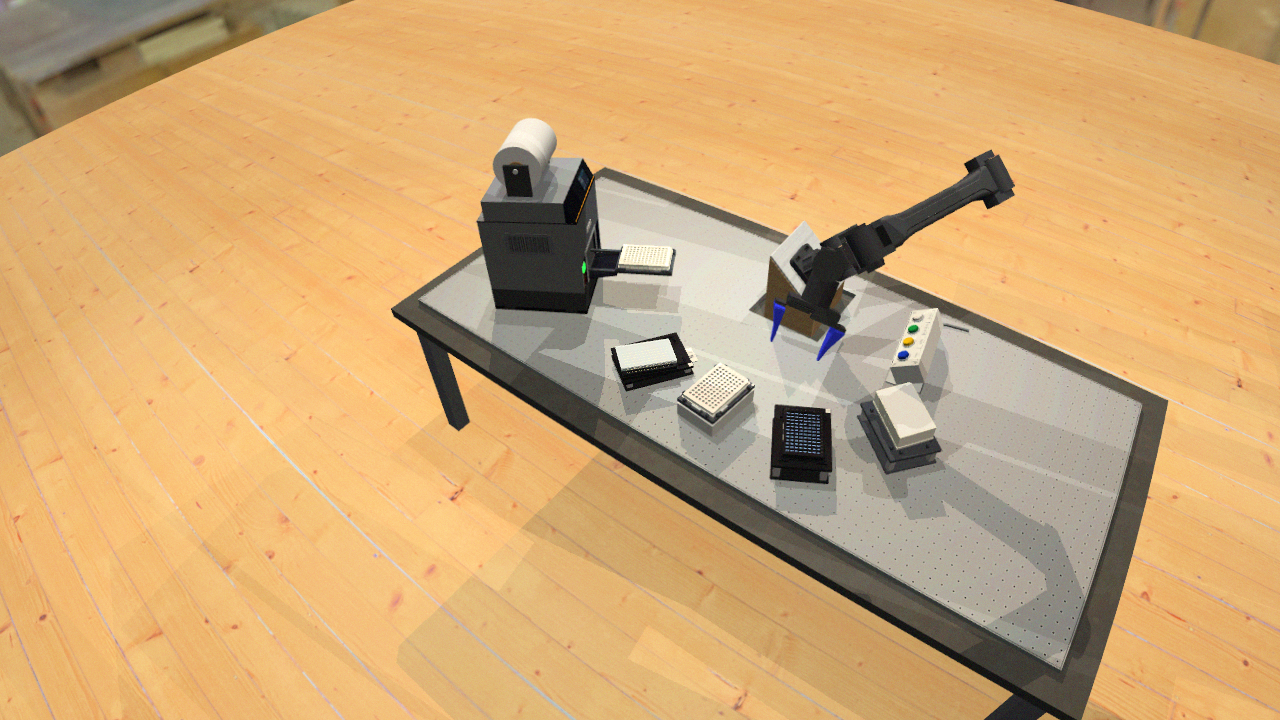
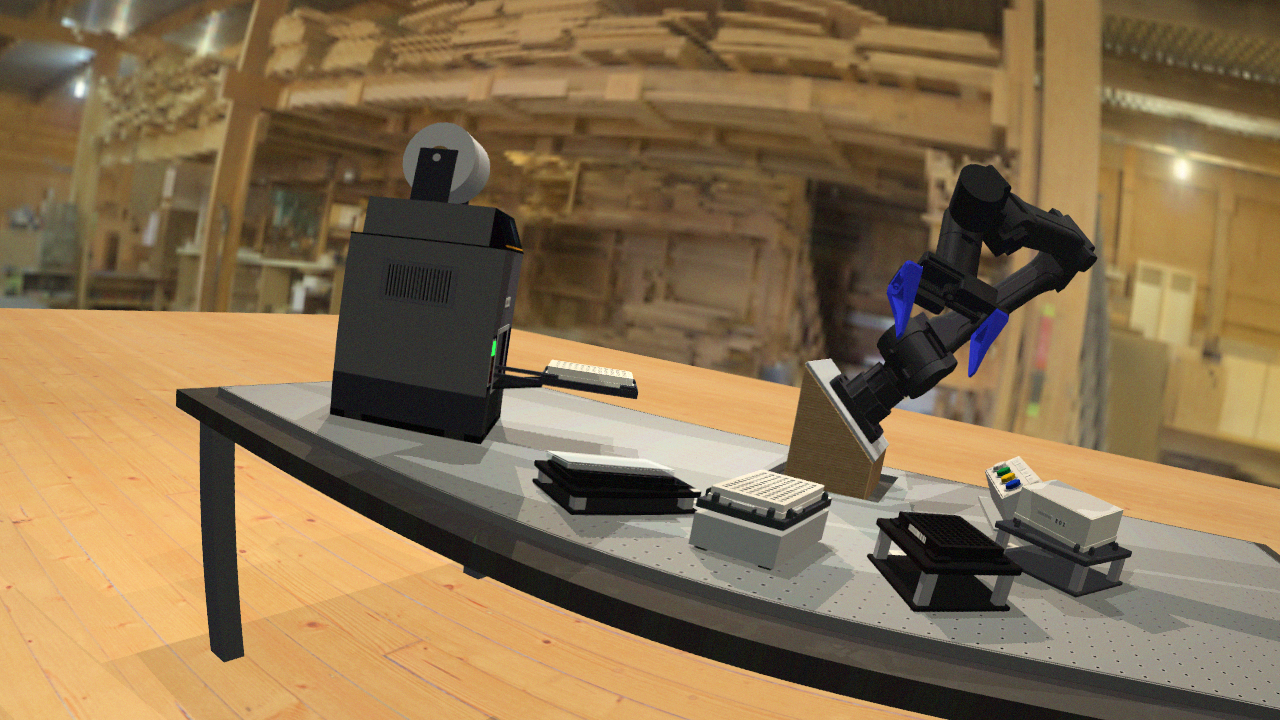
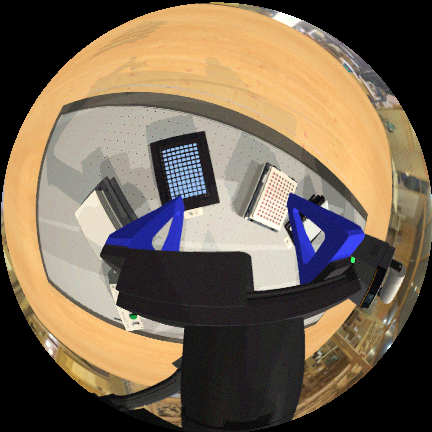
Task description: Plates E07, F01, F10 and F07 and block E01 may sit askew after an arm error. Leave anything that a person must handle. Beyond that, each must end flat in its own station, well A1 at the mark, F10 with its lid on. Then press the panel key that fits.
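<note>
My gripper [image 1: 796, 349] [image 2: 936, 354] [image 3: 236, 198] is open and empty, high above the table near the arm's base. A plate with a pale lid [image 1: 648, 355] [image 2: 613, 463] lies on a low black stand; the lid looks offset and a little tilted. A white plate [image 1: 716, 389] [image 2: 769, 490] [image 3: 272, 197] sits on a light block-shaped station. A black plate with blue wells [image 1: 802, 432] [image 2: 953, 535] [image 3: 183, 170] is on a black stand. A white block [image 1: 904, 414] [image 2: 1069, 514] [image 3: 97, 215] is on the right stand. Another white plate [image 1: 646, 257] [image 2: 590, 372] rests on the machine's tray. Plate labels are unreadable.
A dark machine [image 1: 537, 259] [image 2: 420, 331] with a white roll and green light stands at the left, its tray extended. The key panel [image 1: 914, 344] [image 2: 1009, 479] has white, green, yellow and blue keys behind the white block. The arm's wedge base [image 2: 832, 438] is at the back.
</note>
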